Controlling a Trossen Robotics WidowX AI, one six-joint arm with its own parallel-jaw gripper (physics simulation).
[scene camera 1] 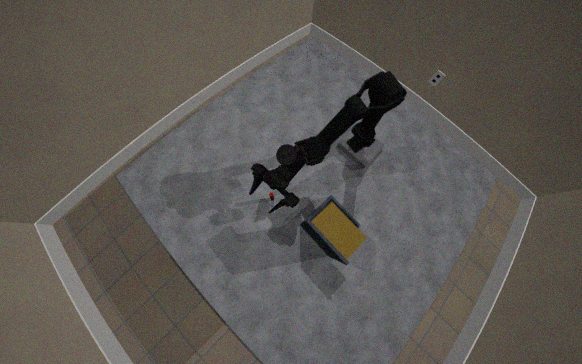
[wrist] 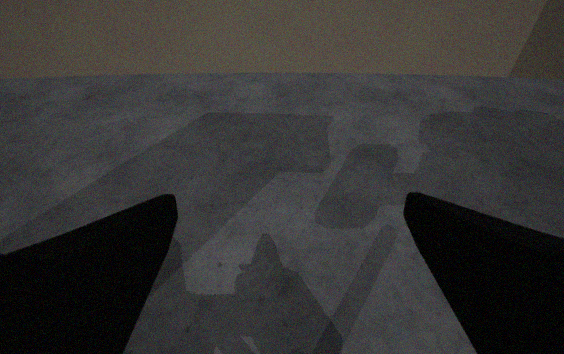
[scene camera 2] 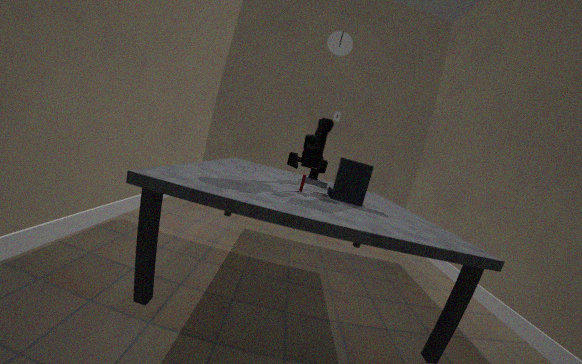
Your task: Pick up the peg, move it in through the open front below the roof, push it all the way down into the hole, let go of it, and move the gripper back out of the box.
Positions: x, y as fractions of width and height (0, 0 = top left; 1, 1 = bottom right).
Labels:
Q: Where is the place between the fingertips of my gripper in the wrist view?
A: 0.52, 0.58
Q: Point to a yellow roof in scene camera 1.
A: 0.58, 0.62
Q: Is my gripper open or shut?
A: Open.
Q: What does my gripper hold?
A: Nothing.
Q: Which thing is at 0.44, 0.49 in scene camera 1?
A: My gripper.

